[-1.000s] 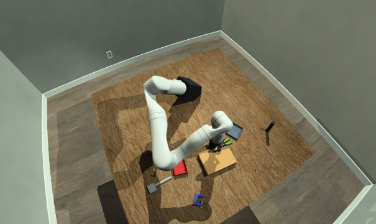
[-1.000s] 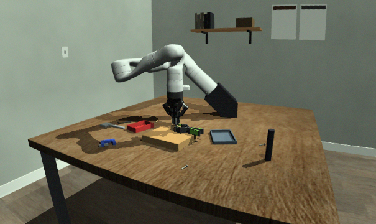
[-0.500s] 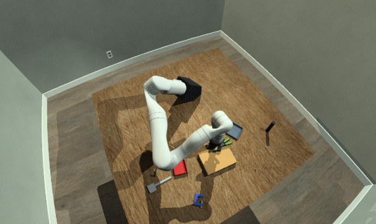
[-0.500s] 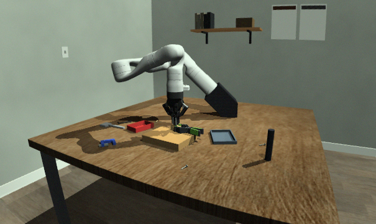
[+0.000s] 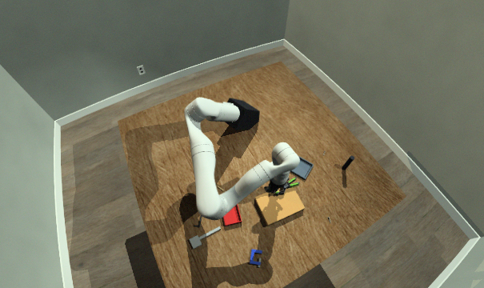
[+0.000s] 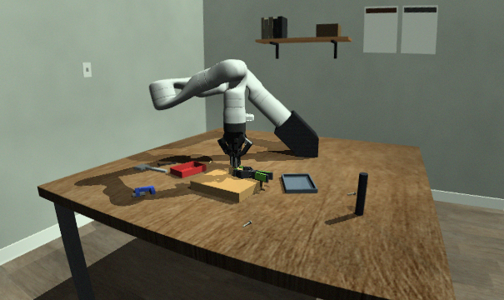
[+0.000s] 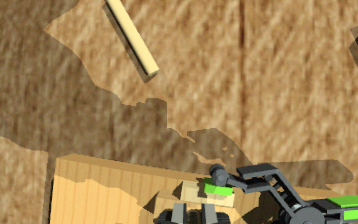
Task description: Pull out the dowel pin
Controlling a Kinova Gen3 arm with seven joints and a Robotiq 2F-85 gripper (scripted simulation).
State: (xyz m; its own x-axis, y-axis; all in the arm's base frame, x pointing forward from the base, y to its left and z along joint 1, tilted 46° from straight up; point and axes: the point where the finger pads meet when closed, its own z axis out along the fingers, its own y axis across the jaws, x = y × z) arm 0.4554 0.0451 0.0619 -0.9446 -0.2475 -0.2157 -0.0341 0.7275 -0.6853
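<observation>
My gripper is now 20 mm above the dowel pin. Also, from my hand: thin pale stick 120 mm behind, 50 mm to the right, 70 mm below; small wooden block 40 mm below; tan bench board 60 mm ahead, 50 mm below.
</observation>
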